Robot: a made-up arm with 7 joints. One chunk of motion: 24 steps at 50 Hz.
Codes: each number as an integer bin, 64 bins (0 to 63) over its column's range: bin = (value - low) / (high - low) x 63, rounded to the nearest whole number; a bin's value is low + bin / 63 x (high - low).
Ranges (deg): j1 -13..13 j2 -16..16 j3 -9..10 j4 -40..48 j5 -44..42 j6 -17..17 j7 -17..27
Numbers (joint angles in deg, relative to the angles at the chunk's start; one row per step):
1: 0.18 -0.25 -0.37 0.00 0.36 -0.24 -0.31
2: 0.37 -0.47 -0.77 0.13 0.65 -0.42 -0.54
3: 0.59 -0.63 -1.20 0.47 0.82 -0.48 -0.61
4: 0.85 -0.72 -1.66 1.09 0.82 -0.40 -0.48
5: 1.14 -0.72 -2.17 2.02 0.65 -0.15 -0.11
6: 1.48 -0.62 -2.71 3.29 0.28 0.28 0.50
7: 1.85 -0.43 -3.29 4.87 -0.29 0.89 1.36
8: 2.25 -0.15 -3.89 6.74 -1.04 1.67 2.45
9: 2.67 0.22 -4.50 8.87 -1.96 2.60 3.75
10: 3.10 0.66 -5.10 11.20 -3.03 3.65 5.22
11: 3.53 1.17 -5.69 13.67 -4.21 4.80 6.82
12: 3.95 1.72 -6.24 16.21 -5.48 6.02 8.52
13: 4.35 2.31 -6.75 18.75 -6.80 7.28 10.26
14: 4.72 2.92 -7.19 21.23 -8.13 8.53 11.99
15: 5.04 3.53 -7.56 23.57 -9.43 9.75 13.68
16: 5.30 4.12 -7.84 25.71 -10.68 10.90 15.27
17: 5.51 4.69 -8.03 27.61 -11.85 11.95 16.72
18: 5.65 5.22 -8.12 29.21 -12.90 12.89 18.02
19: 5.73 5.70 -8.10 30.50 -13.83 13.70 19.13
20: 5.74 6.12 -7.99 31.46 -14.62 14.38 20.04
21: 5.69 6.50 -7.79 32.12 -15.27 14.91 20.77
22: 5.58 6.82 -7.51 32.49 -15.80 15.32 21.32
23: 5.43 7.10 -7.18 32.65 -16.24 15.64 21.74
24: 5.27 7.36 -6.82 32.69 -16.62 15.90 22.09
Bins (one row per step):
1: 32 31 29 29 32 31 24
2: 32 31 27 29 33 31 24
3: 33 30 26 29 33 31 23
4: 34 30 24 29 33 31 24
5: 34 30 23 30 33 31 24
6: 35 30 21 31 32 32 25
7: 36 31 19 32 32 33 26
8: 37 31 17 33 31 35 28
9: 38 32 15 35 31 36 30
10: 39 33 13 37 30 38 32
11: 40 34 11 38 29 40 34
12: 41 35 9 40 28 43 37
13: 42 36 7 42 27 45 39
14: 43 37 6 44 26 47 42
15: 44 38 5 46 25 50 44
16: 44 40 4 47 24 52 46
17: 45 41 3 48 24 54 48
18: 45 42 3 50 23 55 50
19: 45 43 3 50 22 57 52
20: 45 44 3 51 22 58 53
21: 45 44 4 52 21 59 54
22: 45 45 5 52 21 60 55
23: 45 45 6 52 20 60 55
24: 44 46 7 52 20 61 56

